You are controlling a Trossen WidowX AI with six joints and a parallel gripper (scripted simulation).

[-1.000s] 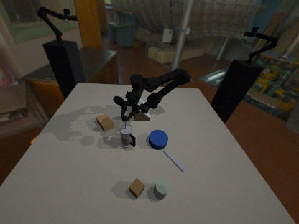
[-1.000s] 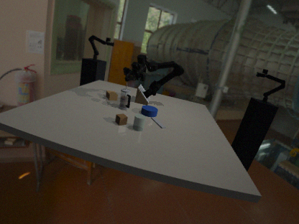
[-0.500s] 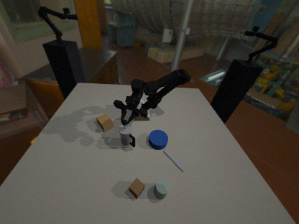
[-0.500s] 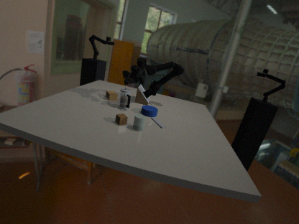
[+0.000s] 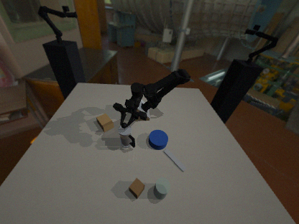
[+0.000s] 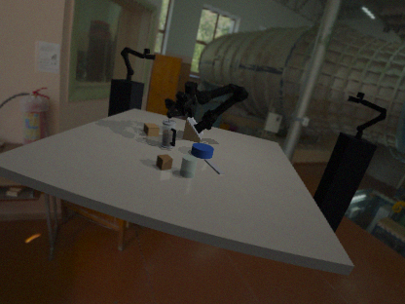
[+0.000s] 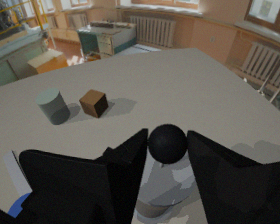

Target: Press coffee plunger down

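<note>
Now: gripper tip 9 cm above the coffee press, 2 cm to the right of it and 1 cm past it. Also, from my gripper tip: small brown cube 23 cm ahead, 16 cm below, 10 cm to the left; then tan box 16 cm to the right, 16 cm below, 15 cm behind; then blue disc 20 cm to the left, 16 cm below, 5 cm behind.
</note>
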